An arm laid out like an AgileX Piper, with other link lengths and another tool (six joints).
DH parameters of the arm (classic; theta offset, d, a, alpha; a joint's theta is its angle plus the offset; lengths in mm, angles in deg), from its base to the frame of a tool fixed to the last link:
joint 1: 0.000 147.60 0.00 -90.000
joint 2: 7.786 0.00 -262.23 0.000
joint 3: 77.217 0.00 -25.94 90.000
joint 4: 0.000 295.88 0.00 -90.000
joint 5: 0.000 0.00 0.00 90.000
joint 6: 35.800 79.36 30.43 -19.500
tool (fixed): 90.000 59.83 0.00 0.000
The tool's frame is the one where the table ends.
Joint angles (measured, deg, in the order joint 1, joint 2, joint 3, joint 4, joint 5, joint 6), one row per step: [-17.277 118.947 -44.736 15.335 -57.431 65.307]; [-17.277 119.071 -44.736 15.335 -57.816 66.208]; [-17.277 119.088 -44.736 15.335 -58.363 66.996]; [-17.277 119.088 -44.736 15.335 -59.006 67.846]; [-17.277 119.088 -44.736 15.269 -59.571 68.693]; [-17.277 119.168 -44.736 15.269 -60.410 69.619]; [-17.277 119.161 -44.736 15.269 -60.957 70.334]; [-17.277 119.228 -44.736 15.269 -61.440 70.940]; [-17.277 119.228 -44.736 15.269 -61.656 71.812]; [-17.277 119.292 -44.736 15.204 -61.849 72.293]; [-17.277 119.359 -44.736 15.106 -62.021 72.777]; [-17.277 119.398 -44.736 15.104 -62.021 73.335]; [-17.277 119.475 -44.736 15.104 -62.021 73.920]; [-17.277 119.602 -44.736 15.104 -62.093 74.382]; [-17.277 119.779 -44.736 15.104 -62.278 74.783]
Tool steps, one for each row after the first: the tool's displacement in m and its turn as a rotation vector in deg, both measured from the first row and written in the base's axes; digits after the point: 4 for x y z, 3 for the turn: [-0.0003 -0.0005 0.0004 0.594 -0.655 -0.228]; [-0.0005 -0.0010 0.0019 0.978 -1.494 -0.439]; [-0.0007 -0.0015 0.0037 1.360 -2.464 -0.662]; [-0.0009 -0.0018 0.0054 1.761 -3.359 -0.808]; [-0.0013 -0.0024 0.0072 2.132 -4.460 -1.041]; [-0.0016 -0.0028 0.0088 2.452 -5.291 -1.205]; [-0.0019 -0.0031 0.0097 2.735 -5.943 -1.342]; [-0.0021 -0.0036 0.0105 3.362 -6.565 -1.510]; [-0.0022 -0.0037 0.0107 3.670 -6.901 -1.545]; [-0.0024 -0.0037 0.0108 3.983 -7.214 -1.547]; [-0.0025 -0.0040 0.0107 4.467 -7.455 -1.647]; [-0.0027 -0.0042 0.0103 4.985 -7.673 -1.756]; [-0.0030 -0.0044 0.0097 5.375 -7.844 -1.849]; [-0.0032 -0.0046 0.0089 5.670 -8.034 -1.935]
